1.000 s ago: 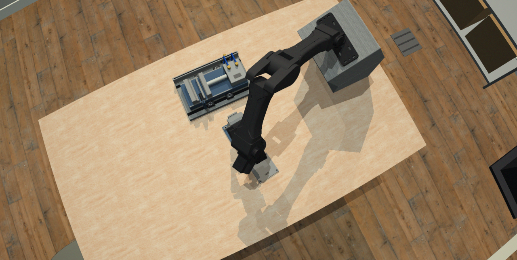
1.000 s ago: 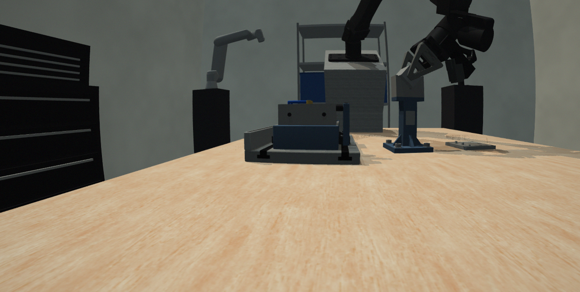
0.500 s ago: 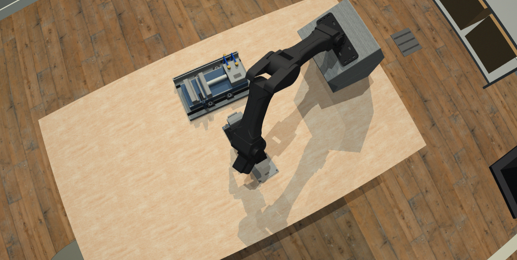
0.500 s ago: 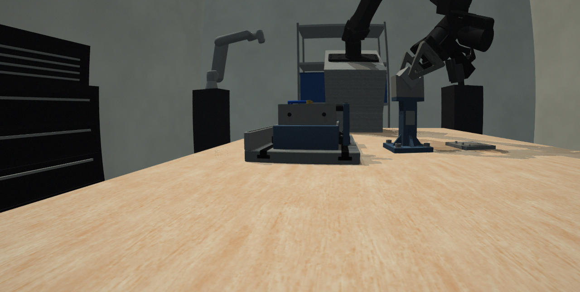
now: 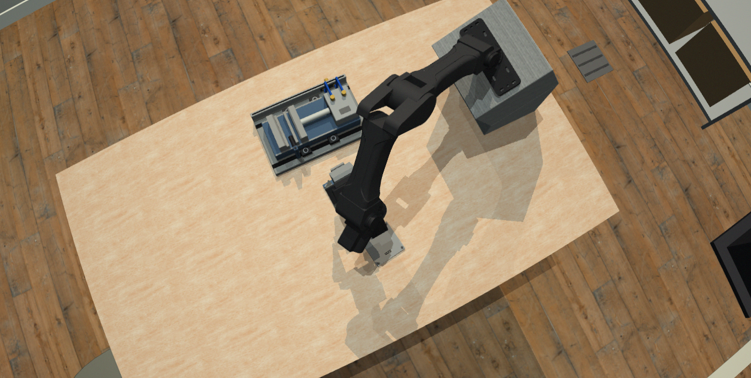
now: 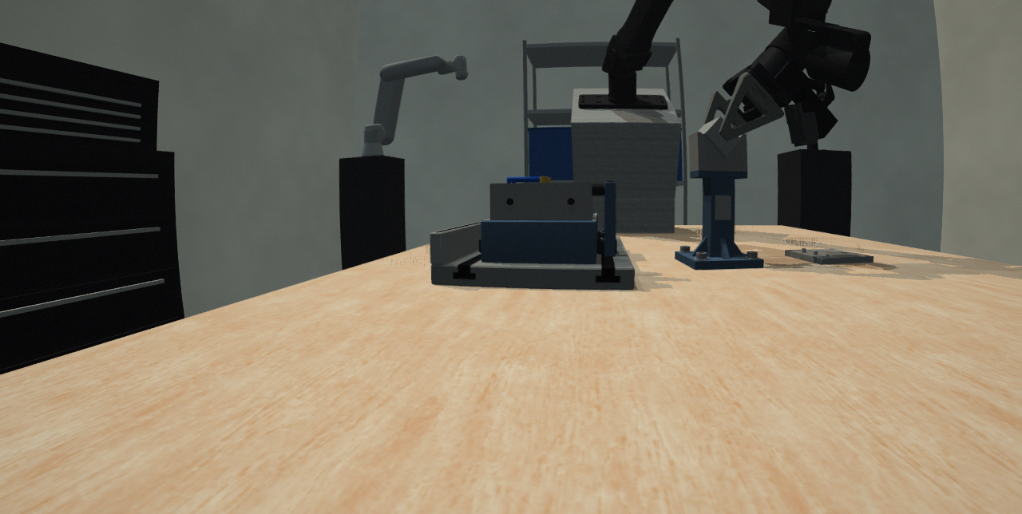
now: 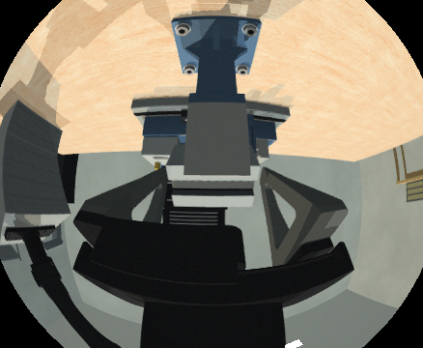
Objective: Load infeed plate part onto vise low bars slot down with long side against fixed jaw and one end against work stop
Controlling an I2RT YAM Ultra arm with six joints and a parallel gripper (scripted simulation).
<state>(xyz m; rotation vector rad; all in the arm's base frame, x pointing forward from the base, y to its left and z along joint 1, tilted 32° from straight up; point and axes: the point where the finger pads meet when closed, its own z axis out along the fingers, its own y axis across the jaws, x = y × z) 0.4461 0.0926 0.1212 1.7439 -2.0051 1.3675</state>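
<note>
Now: hand right at the part. Also, from my hand: work stop rod 160 mm to the right, 80 mm ahead, 70 mm below; air cylinder 210 mm to the right, 90 mm behind, 80 mm below; infeed plate 180 mm to the left, 160 mm below, 30 mm behind.
</note>
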